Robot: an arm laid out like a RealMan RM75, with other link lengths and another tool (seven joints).
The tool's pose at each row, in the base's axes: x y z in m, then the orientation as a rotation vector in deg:
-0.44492, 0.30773, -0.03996, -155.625, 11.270, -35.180
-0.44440, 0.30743, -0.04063, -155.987, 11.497, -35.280
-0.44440, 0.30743, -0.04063, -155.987, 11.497, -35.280
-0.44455, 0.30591, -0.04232, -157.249, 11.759, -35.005
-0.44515, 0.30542, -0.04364, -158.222, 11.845, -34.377
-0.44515, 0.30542, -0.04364, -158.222, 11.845, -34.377
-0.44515, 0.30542, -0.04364, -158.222, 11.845, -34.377
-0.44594, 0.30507, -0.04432, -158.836, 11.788, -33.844
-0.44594, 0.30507, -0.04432, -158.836, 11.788, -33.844
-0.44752, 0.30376, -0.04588, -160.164, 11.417, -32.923
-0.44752, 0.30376, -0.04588, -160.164, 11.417, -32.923
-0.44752, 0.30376, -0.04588, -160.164, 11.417, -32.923
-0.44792, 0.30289, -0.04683, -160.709, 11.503, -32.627
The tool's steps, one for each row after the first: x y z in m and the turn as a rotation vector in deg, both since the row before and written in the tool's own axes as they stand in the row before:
0.00027, 0.00049, 0.00070, -0.407, 0.064, 0.048
0.00000, 0.00000, 0.00000, 0.000, 0.000, 0.000
-0.00048, 0.00203, 0.00092, -1.221, -0.270, -0.084
-0.00095, 0.00095, 0.00073, -0.862, -0.503, -0.079
0.00000, 0.00000, 0.00000, 0.000, 0.000, 0.000
0.00000, 0.00000, 0.00000, 0.000, 0.000, 0.000
-0.00090, 0.00061, 0.00016, -0.504, -0.421, -0.103
0.00000, 0.00000, 0.00000, 0.000, 0.000, 0.000
-0.00175, 0.00185, 0.00036, -1.076, -0.772, -0.420
0.00000, 0.00000, 0.00000, 0.000, 0.000, 0.000
0.00000, 0.00000, 0.00000, 0.000, 0.000, 0.000
-0.00055, 0.00114, 0.00046, -0.502, -0.234, -0.027

